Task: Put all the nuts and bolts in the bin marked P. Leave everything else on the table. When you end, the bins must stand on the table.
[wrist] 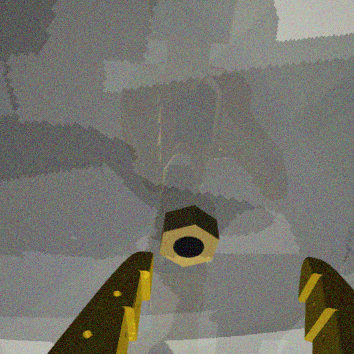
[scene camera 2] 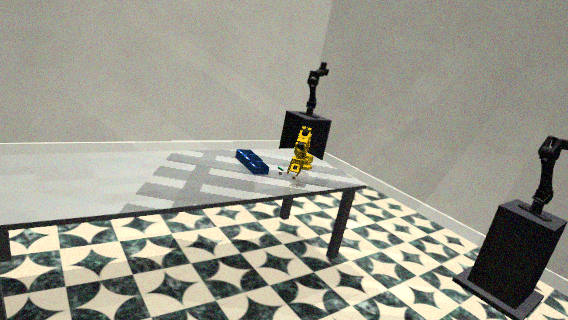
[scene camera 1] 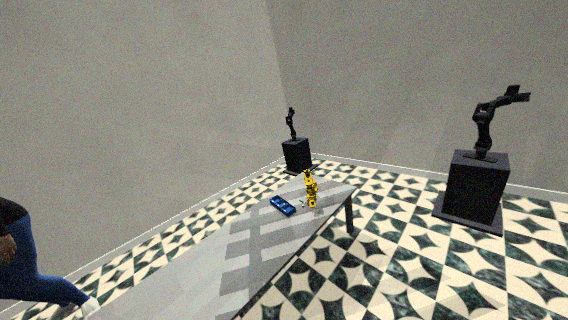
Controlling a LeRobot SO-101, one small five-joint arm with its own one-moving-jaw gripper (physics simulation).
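Places are measured from the arm's base along level axes (x ahead, y left, z up), in centimetres.
Where they show: end effector, tool point: [wrist: 151, 269] [scene camera 2: 296, 175].
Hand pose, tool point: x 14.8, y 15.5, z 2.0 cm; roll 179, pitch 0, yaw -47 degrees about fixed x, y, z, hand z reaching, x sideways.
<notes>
Each offset is from my tool point to the top centre of the thing.
A brass-coloured hex nut {dx +0.4, dy -0.9, dz -1.1 cm} [wrist: 190, 245] with a dark hole rests on the table, centred a little left between the jaws and beyond their tips. My gripper [wrist: 227, 257] [scene camera 2: 293, 175] [scene camera 1: 312, 205] is open, a wide gap between its two jaws, low over the table; neither jaw touches the nut. The blue row of bins {dx +14.3, dy -21.2, dz +2.7 cm} [scene camera 1: 288, 211] [scene camera 2: 260, 169] stands on the table beside the arm. Its letters, P included, and its contents cannot be read in the scene views.
A small green thing {dx +0.2, dy -13.1, dz -1.0 cm} [scene camera 1: 301, 201] [scene camera 2: 280, 168] and a tiny dark-and-light thing {dx +4.6, dy -7.4, dz -0.4 cm} [scene camera 1: 303, 205] [scene camera 2: 280, 173] lie between the bins and the yellow arm [scene camera 1: 310, 187] [scene camera 2: 303, 147]. The table edge [scene camera 2: 200, 205] runs along the near side. Black arms on pedestals stand off the table.
</notes>
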